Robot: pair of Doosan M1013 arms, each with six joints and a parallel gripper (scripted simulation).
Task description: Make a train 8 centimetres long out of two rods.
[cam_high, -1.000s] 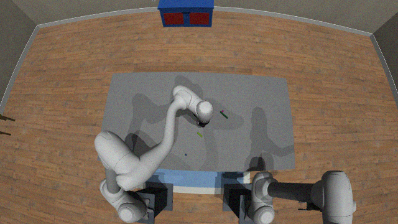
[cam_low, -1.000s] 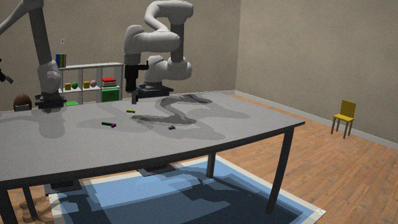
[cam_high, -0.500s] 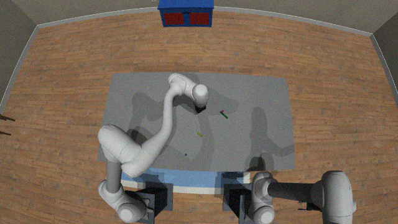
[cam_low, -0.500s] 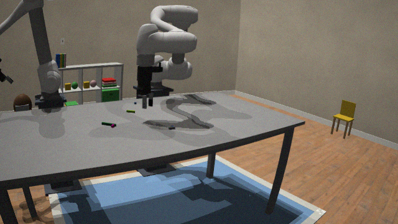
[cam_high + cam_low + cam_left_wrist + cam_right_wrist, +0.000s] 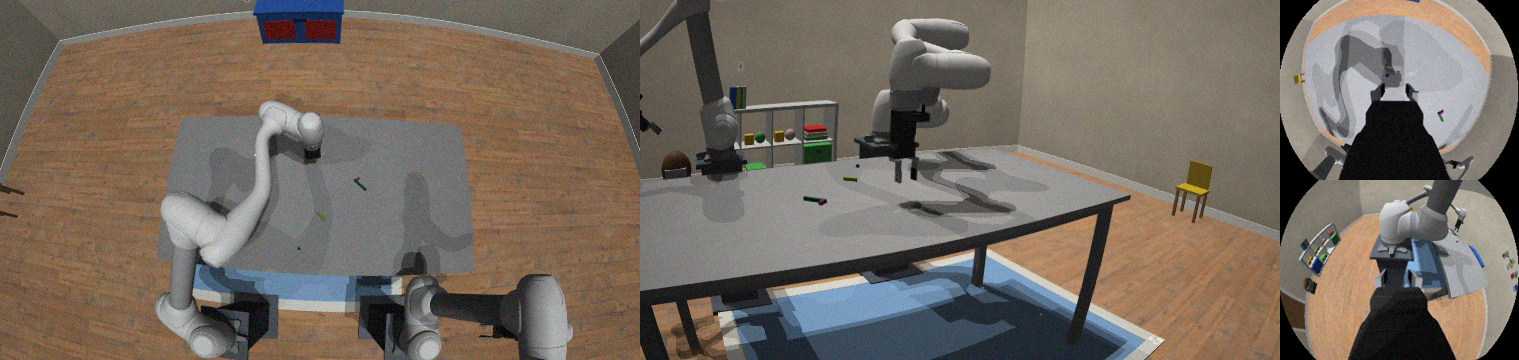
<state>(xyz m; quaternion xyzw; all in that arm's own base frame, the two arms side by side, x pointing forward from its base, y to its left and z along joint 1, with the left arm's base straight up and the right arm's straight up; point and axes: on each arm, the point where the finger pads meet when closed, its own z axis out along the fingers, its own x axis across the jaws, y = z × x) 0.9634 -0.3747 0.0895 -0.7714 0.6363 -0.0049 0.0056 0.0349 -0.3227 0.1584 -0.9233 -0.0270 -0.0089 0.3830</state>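
Now: left hand 80 mm above the grey rod, 30 mm short of it and 20 mm to the right of it. Also, from my left hand: lime rod: 300 mm behind, 80 mm below, 50 mm to the right; magenta rod: 230 mm to the right, 100 mm behind, 80 mm below; green rod: 250 mm to the right, 140 mm behind, 80 mm below.
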